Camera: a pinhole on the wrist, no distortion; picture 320 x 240 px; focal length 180.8 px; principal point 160.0 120.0 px. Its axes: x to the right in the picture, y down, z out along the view. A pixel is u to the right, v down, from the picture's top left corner.
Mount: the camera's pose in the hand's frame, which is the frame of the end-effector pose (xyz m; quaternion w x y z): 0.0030 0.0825 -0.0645 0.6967 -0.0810 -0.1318 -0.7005
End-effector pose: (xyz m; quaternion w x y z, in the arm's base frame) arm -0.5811 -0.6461 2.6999 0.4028 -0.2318 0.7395 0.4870
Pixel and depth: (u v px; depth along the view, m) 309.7 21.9 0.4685
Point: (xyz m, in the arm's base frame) -0.1293 -0.2890 2.7616
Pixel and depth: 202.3 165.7 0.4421
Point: -0.5665 -0.2351 2.6151
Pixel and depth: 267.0 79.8 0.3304
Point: -0.4095 -0.3788 2.7150
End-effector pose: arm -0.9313 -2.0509 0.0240 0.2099 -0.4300 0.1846 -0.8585
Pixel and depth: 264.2 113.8 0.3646
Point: -0.6316 -2.0697 0.1969
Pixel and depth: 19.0 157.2 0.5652
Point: -0.5563 -2.7107 -0.0559
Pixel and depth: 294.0 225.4 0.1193
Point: -0.8928 -2.1230 0.0936
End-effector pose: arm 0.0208 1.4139 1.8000 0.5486 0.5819 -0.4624 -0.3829
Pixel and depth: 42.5 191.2 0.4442
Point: -0.2668 1.2027 2.2670
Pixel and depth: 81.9 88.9 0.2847
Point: -0.1893 1.4361 2.0608
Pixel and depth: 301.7 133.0 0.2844
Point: -0.2350 1.3348 1.7260
